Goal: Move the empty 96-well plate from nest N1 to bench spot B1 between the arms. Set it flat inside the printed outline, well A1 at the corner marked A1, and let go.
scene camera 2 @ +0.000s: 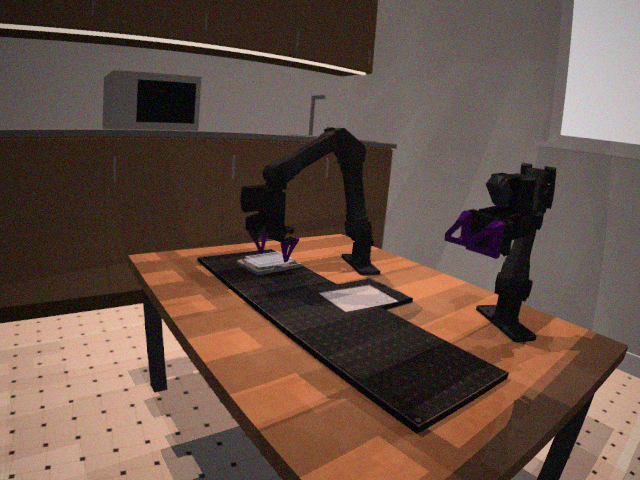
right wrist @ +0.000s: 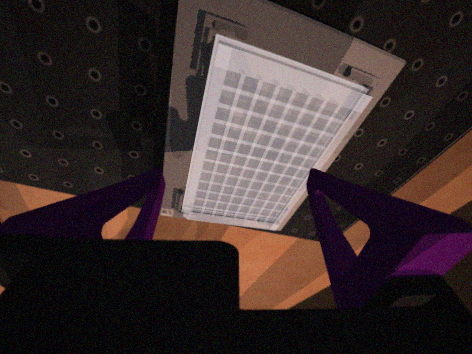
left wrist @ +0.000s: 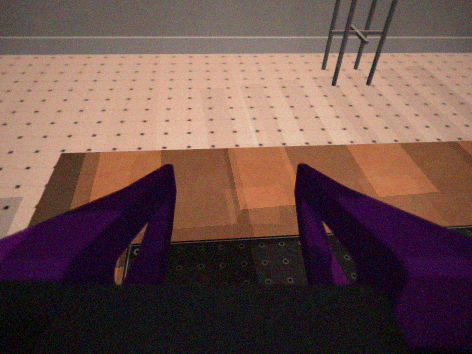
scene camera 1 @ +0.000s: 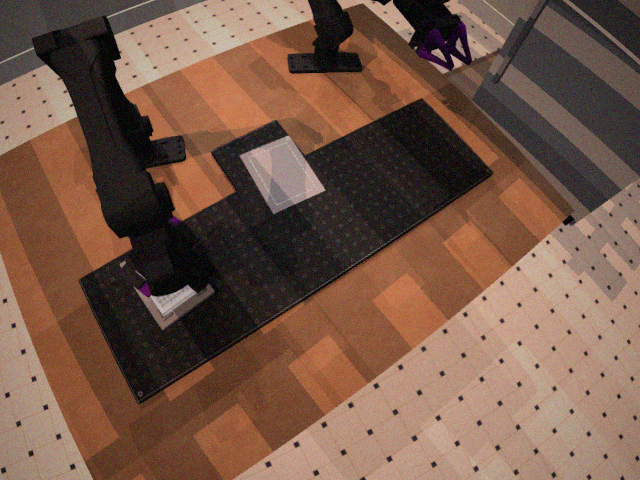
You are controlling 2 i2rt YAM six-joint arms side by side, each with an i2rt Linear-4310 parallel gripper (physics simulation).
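Where they show: left gripper, fingertip midpoint: (scene camera 2: 455, 241) (left wrist: 235, 177) (scene camera 1: 461, 65); right gripper, fingertip midpoint: (scene camera 2: 273, 257) (right wrist: 235, 176); left arm's base, link origin: (scene camera 2: 504, 323) (scene camera 1: 324, 63); right arm's base, link origin: (scene camera 2: 359, 265) (scene camera 1: 142, 156).
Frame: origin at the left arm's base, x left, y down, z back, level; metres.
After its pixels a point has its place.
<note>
The 96-well plate (scene camera 1: 173, 301) {x -0.381, y -0.039, z -0.635 m} (scene camera 2: 264, 258) {x -0.390, y -0.038, z -0.598 m} (right wrist: 265, 150) {x -0.392, y -0.038, z -0.595 m}, clear and white, sits in the grey nest N1 (scene camera 1: 164, 321) {x -0.403, y -0.025, z -0.668 m} (scene camera 2: 262, 270) {x -0.318, y -0.025, z -0.605 m} (right wrist: 385, 61) {x -0.398, y -0.025, z -0.673 m} at the left end of the black board. My right gripper (scene camera 2: 273, 256) {x -0.393, y -0.041, z -0.570 m} (right wrist: 235, 176) {x -0.393, y -0.041, z -0.570 m} is open and points down over the plate, its fingers on either side of it, wider than the plate. Contact is not visible; in scene camera 1 the arm hides part of the plate. Bench spot B1 is the pale sheet (scene camera 1: 281, 173) {x -0.152, y -0.015, z -0.363 m} (scene camera 2: 359, 298) {x -0.144, y -0.015, z -0.359 m} with the printed outline. My left gripper (scene camera 1: 461, 66) {x 0.196, y -0.264, z -0.299 m} (scene camera 2: 473, 246) (left wrist: 235, 177) {x 0.196, y -0.264, z -0.299 m} is partly open and empty, raised far from the plate.
The black perforated board (scene camera 1: 361, 206) {x 0.011, y -0.013, z -0.460 m} (scene camera 2: 372, 343) {x 0.094, y -0.013, z -0.391 m} (left wrist: 225, 260) {x 0.247, y -0.013, z -0.417 m} lies on the wooden table (scene camera 1: 330, 372) {x -0.107, y 0.000, z -0.792 m} (scene camera 2: 248, 372) {x 0.177, y 0.000, z -0.644 m} (left wrist: 265, 175) {x 0.253, y 0.000, z -0.592 m}. Both arm bases stand along the table side behind it. A stool (left wrist: 342, 55) stands on the floor in the left wrist view.
</note>
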